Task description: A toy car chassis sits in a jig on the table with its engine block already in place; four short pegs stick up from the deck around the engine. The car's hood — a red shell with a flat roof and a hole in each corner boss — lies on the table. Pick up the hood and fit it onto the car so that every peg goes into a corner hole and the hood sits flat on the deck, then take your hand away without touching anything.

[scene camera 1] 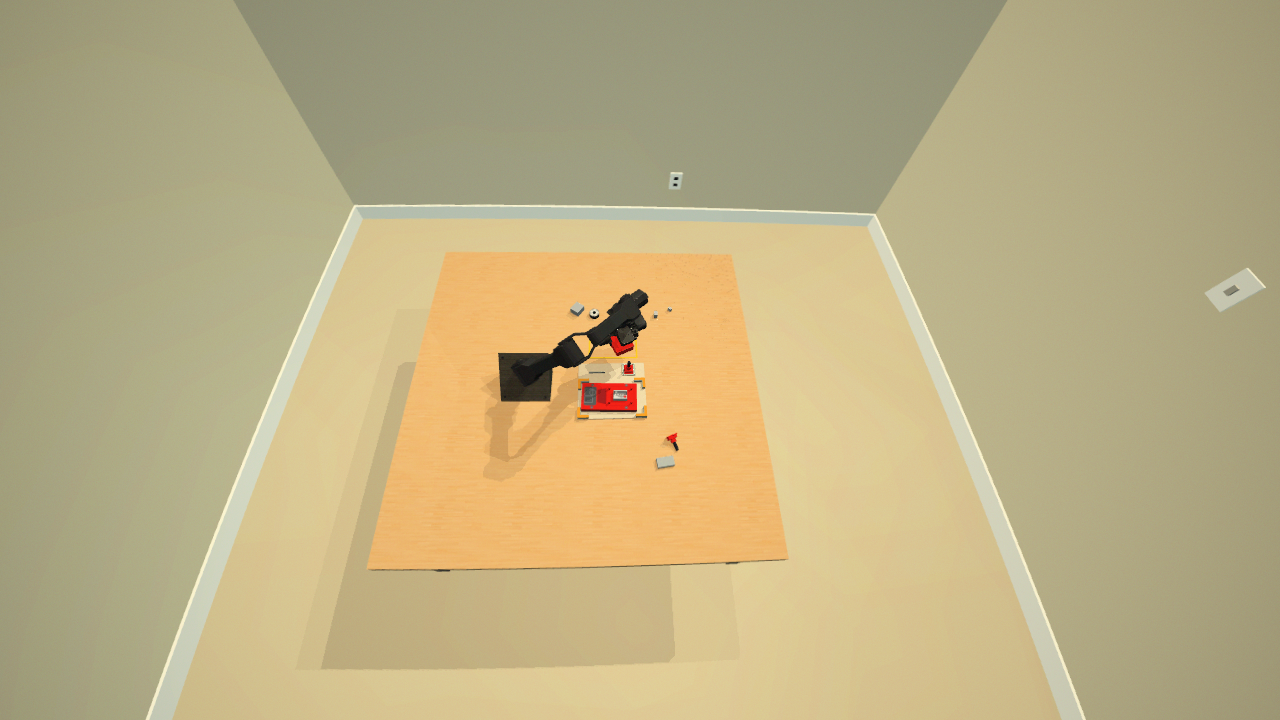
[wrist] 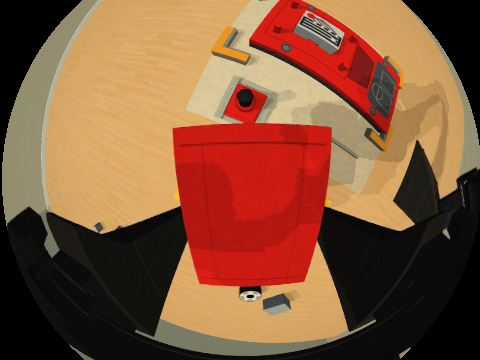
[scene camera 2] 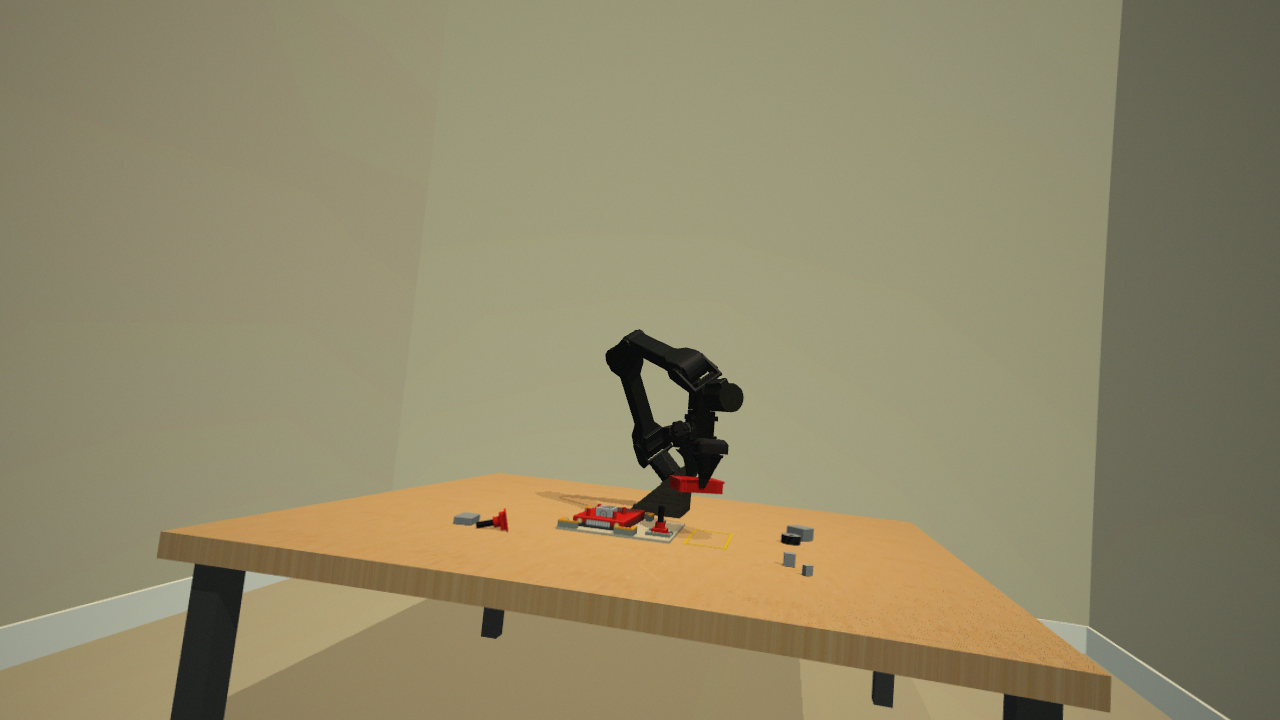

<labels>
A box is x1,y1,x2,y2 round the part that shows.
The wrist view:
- my gripper: [7,205,478,359]
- red hood: [172,123,331,286], held by my gripper
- grey engine block: [293,11,343,54]
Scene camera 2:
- my gripper: [661,409,728,487]
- red hood: [669,475,723,493]
</labels>
